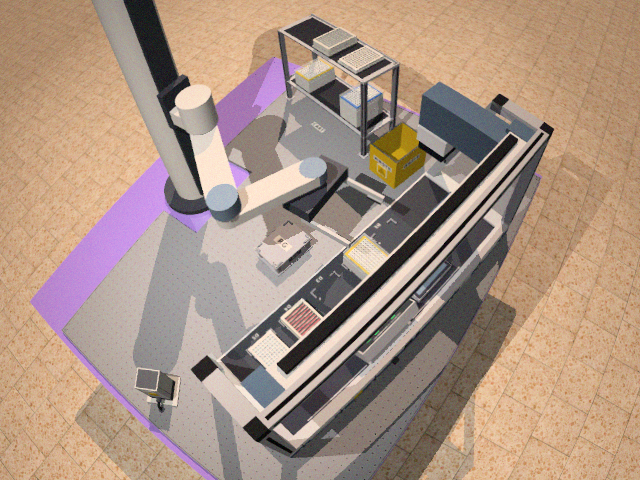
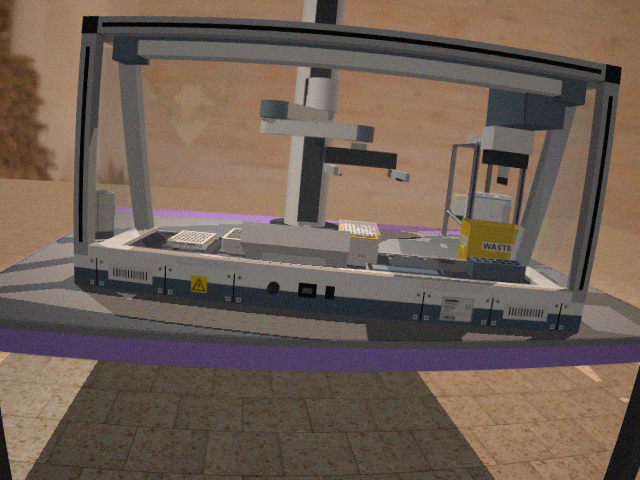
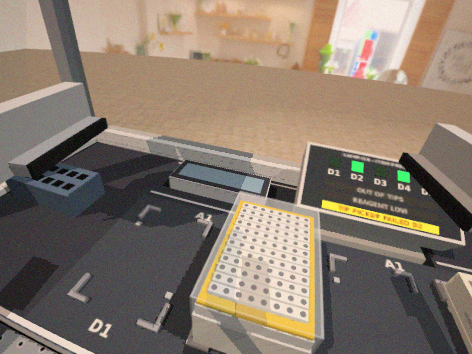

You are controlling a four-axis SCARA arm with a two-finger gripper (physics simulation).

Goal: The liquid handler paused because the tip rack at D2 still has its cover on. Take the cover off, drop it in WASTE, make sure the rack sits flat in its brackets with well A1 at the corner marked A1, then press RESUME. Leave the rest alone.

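Pixels of known places: gripper, fingertip midpoint: (image 1: 367, 221) (image 2: 372, 174) (image 3: 254, 121); arm's base, origin of the base link: (image 1: 196, 186).
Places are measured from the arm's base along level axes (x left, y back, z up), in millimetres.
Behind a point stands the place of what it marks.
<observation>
The tip rack (image 1: 360, 268) {x -13, y -700, z 129 mm} (image 2: 362, 255) (image 3: 250, 332) {x 40, y -642, z 120 mm} with a yellow rim stands at D2; its clear cover (image 3: 318, 280) {x -7, y -675, z 139 mm} is on top. Its base and brackets are partly hidden, and I cannot read its well A1. My gripper (image 1: 366, 220) {x 56, y -675, z 254 mm} (image 2: 366, 173) {x 56, y -675, z 254 mm} (image 3: 254, 121) {x 56, y -675, z 254 mm} is open and empty, its fingers wide apart, above and behind the rack. The yellow WASTE bin (image 1: 387, 170) {x 360, y -569, z 81 mm} (image 2: 474, 242) stands beyond the D1 end. The tilted display (image 3: 380, 202) {x -116, y -804, z 122 mm} reads "TIP PICKUP FAILED D2", with D2 and D4 lit green. No RESUME label is readable.
The gantry beam (image 1: 398, 251) {x -118, y -845, z 523 mm} (image 2: 351, 62) {x -65, y -926, z 452 mm} crosses above the deck. The blue head (image 1: 460, 121) {x 301, y -791, z 491 mm} (image 2: 522, 109) hangs near WASTE. A red-striped block (image 1: 301, 318) {x -209, y -637, z 80 mm} and a white plate (image 1: 268, 348) {x -332, y -614, z 79 mm} sit at D4 and D5. An RG box (image 1: 284, 249) {x -54, y -459, z 62 mm} stands behind the deck.
</observation>
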